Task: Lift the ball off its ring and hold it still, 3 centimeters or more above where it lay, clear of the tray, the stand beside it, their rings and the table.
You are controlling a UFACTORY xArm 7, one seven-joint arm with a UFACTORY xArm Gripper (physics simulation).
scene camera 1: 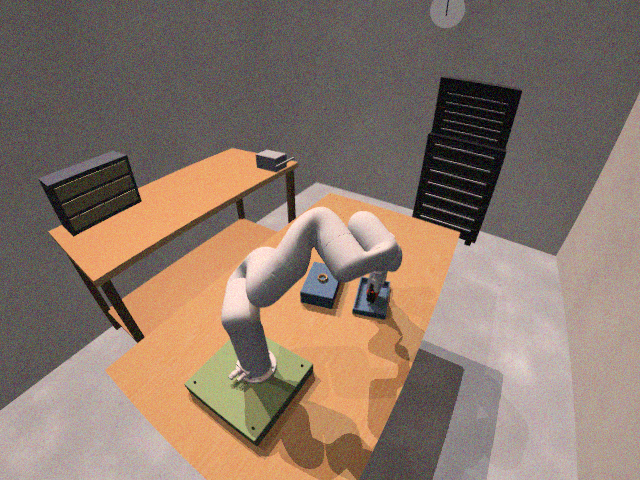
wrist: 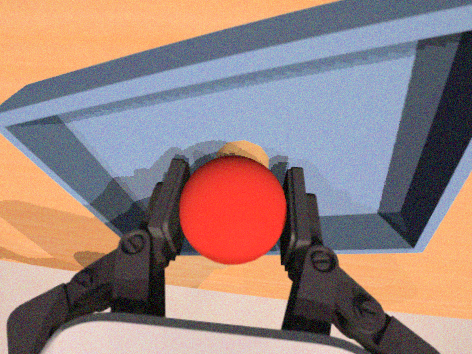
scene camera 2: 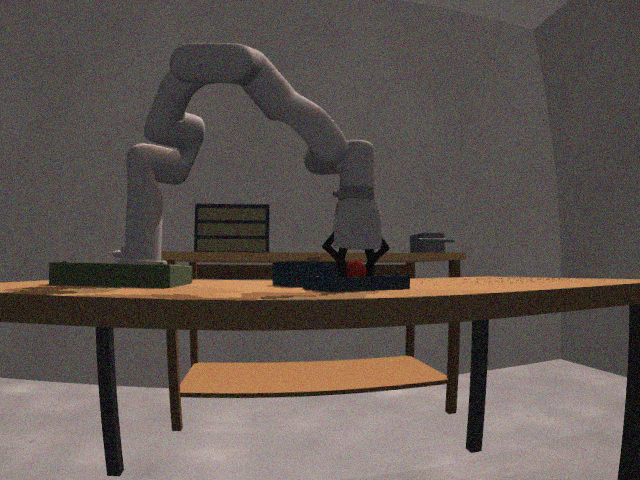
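Seen in the pictures: gripper, fingertip midpoint: (scene camera 1: 372, 297) (wrist: 236, 180); arm's base, link origin: (scene camera 1: 256, 365) (scene camera 2: 142, 264).
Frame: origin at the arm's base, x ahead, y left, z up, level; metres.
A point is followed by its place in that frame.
The red ball (scene camera 1: 371, 296) (scene camera 2: 356, 268) @[x 0.525, y -0.118, z -0.006 m] (wrist: 233, 212) @[x 0.524, y -0.075, z 0.001 m] sits low over the blue tray (scene camera 1: 368, 313) @[x 0.439, y -0.134, z -0.032 m] (scene camera 2: 385, 282) @[x 0.582, y -0.141, z -0.035 m] (wrist: 200, 74) @[x 0.504, y -0.038, z -0.022 m]. A tan, ring-like piece (wrist: 245, 148) @[x 0.526, y -0.081, z -0.041 m] shows behind the ball in the wrist view; the ball hides the rest of it. No gap shows under the ball, and its underside is hidden by the tray wall in scene camera 2. My gripper (scene camera 1: 372, 293) @[x 0.525, y -0.099, z -0.035 m] (scene camera 2: 355, 270) @[x 0.525, y -0.099, z -0.035 m] (wrist: 236, 180) @[x 0.525, y -0.099, z -0.035 m] points down into the tray and is shut on the ball, with one dark finger pad against each side.
The blue stand (scene camera 1: 317, 297) @[x 0.354, y 0.051, z 0.000 m] (scene camera 2: 288, 273) @[x 0.375, y 0.005, z -0.018 m] is beside the tray, with a small tan ring (scene camera 1: 322, 282) @[x 0.420, y 0.081, z 0.012 m] on top. The arm's green base plate (scene camera 1: 217, 384) @[x -0.128, y 0.038, z 0.000 m] (scene camera 2: 116, 274) @[x 0.006, y -0.146, z -0.023 m] is at the other end of the table (scene camera 1: 336, 356) @[x 0.221, y -0.150, z -0.050 m] (scene camera 2: 232, 312) @[x 0.323, y -0.378, z -0.068 m]. A second table (scene camera 1: 180, 198) stands behind.
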